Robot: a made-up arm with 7 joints. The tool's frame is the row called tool.
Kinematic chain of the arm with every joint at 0, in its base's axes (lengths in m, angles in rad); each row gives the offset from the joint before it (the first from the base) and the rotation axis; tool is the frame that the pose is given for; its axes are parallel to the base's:
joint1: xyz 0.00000 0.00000 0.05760 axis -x
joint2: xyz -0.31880 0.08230 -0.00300 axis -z
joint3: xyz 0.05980 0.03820 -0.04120 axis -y
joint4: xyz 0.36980 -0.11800 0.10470 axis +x
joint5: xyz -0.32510 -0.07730 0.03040 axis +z
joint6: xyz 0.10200 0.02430 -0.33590 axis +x
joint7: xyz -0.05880 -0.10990 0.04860 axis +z
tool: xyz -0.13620 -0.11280 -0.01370
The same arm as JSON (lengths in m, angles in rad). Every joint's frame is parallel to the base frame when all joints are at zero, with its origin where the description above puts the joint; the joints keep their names.
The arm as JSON. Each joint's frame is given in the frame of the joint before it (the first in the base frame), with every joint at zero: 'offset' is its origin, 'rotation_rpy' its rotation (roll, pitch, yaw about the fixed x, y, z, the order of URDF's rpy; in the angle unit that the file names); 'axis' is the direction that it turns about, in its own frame. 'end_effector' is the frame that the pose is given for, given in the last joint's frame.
{"length_unit": "m", "angle_unit": "rad", "chain": [{"id": "joint1", "offset": [0.0, 0.0, 0.0576], "rotation_rpy": [0.0, 0.0, 0.0], "axis": [-1.0, 0.0, 0.0]}, {"id": "joint2", "offset": [-0.3188, 0.0823, -0.003], "rotation_rpy": [0.0, 0.0, 0.0], "axis": [0.0, 0.0, -1.0]}, {"id": "joint3", "offset": [0.0598, 0.0382, -0.0412], "rotation_rpy": [0.0, 0.0, 0.0], "axis": [0.0, -1.0, 0.0]}, {"id": "joint4", "offset": [0.3698, -0.118, 0.1047], "rotation_rpy": [0.0, 0.0, 0.0], "axis": [1.0, 0.0, 0.0]}, {"id": "joint5", "offset": [-0.3251, -0.0773, 0.0304], "rotation_rpy": [0.0, 0.0, 0.0], "axis": [0.0, 0.0, 1.0]}, {"id": "joint6", "offset": [0.102, 0.0243, -0.3359], "rotation_rpy": [0.0, 0.0, 0.0], "axis": [1.0, 0.0, 0.0]}, {"id": "joint7", "offset": [-0.0588, -0.1099, 0.0486], "rotation_rpy": [0.0, 0.0, 0.0], "axis": [0.0, 0.0, 1.0]}], "end_effector": {"offset": [-0.1362, -0.1128, -0.0137], "rotation_rpy": [0.0, 0.0, 0.0]}}
